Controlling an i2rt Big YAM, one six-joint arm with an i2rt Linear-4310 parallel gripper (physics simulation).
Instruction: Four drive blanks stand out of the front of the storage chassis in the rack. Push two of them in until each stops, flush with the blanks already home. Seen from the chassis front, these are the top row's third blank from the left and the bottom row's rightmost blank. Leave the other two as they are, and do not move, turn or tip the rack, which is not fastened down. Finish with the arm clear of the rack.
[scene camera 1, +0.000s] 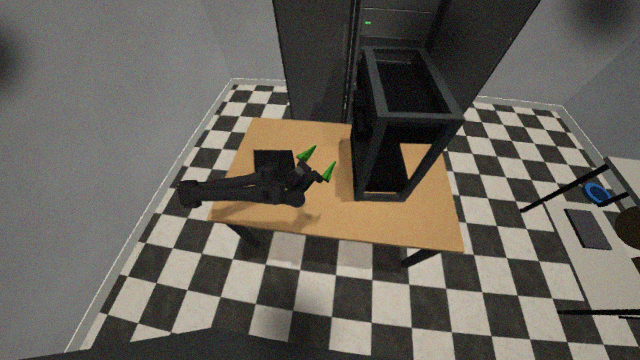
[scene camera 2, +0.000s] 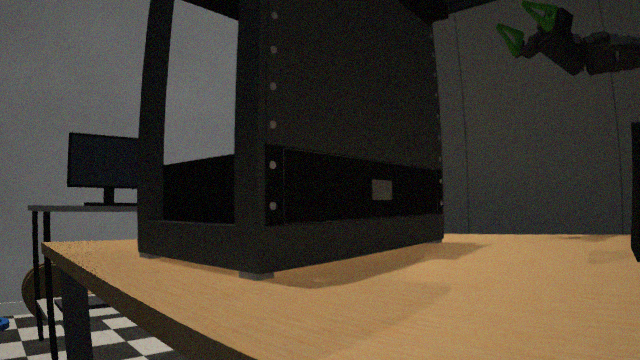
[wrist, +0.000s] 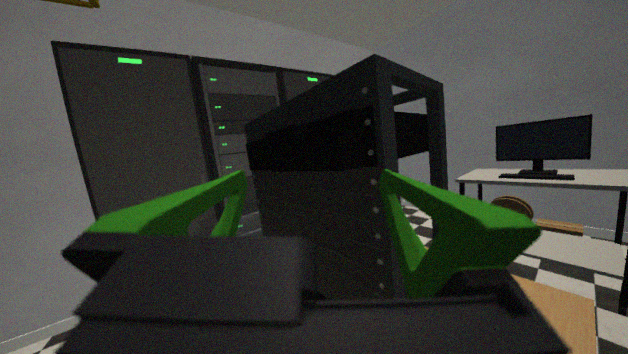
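Where they show: gripper, fingertip midpoint: (scene camera 1: 325, 153) (scene camera 2: 508, 14) (wrist: 313, 177); arm's base at its link origin: (scene camera 1: 271, 171).
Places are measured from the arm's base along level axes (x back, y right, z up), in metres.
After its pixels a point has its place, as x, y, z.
Observation:
The dark open-frame rack (scene camera 1: 420, 119) @(-0.636, 0.104, 0.524) (scene camera 2: 250, 125) @(-0.474, -0.391, 0.086) (wrist: 386, 125) @(-0.508, 0.112, 0.434) stands upright on the table. The storage chassis (wrist: 310, 145) @(-0.441, 0.012, 0.421) is a near-black band high in the rack front in the wrist view. Its blanks cannot be told apart there, nor how far each stands out. In scene camera 1 the chassis front is seen edge-on as dark shapes on the rack's left side. My gripper (scene camera 1: 325, 154) @(-0.331, 0.164, 0.392) (scene camera 2: 511, 14) @(-0.331, 0.164, 0.392) (wrist: 313, 177) @(-0.331, 0.164, 0.392) has green fingers, is open and empty, and hangs above the table in front of the rack, apart from it and towards its near side.
The wooden table (scene camera 1: 400, 227) @(-0.748, 0.247, -0.083) (scene camera 2: 500, 300) @(-0.223, -0.342, -0.082) carries the rack and the arm base. Tall server cabinets (scene camera 1: 317, 60) (wrist: 135, 125) stand behind. A lower black unit (scene camera 2: 325, 185) @(-0.467, -0.279, 0.023) with a grey label sits in the rack's bottom. A desk with a monitor (scene camera 2: 102, 160) (wrist: 544, 138) stands beyond.

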